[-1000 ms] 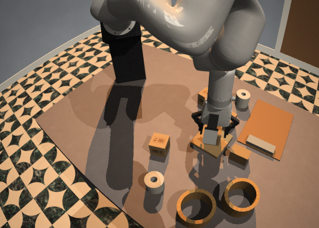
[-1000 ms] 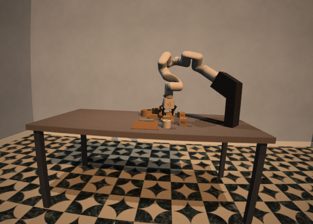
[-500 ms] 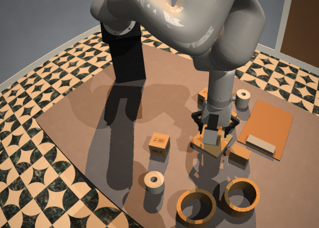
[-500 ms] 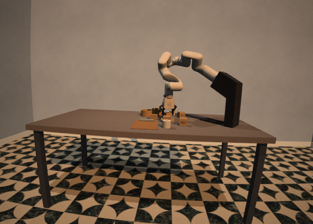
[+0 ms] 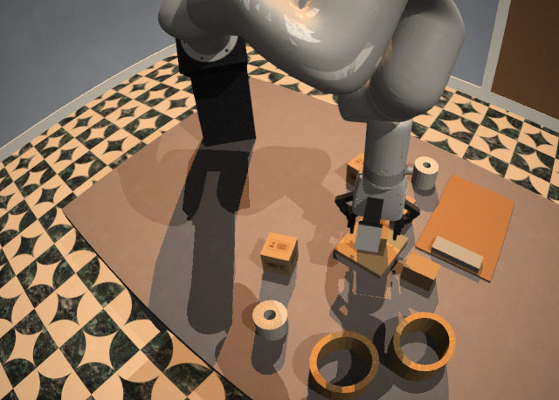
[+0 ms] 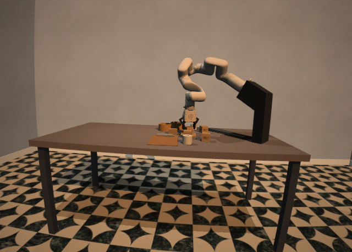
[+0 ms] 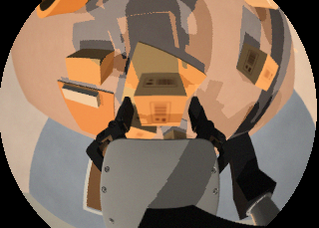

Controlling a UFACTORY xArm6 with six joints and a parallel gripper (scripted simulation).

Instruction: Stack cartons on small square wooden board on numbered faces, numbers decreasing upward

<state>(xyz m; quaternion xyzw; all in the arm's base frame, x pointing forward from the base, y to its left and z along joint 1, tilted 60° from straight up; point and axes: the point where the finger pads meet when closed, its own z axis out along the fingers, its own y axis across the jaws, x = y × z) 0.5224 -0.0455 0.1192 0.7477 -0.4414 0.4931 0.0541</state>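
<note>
Right now my hand is 5 cm above the square wooden board. Round my hand: block: 12 cm ahead, 4 cm to the right, 4 cm below; pale cylinder: 25 cm to the left, 7 cm ahead, 3 cm below.
</note>
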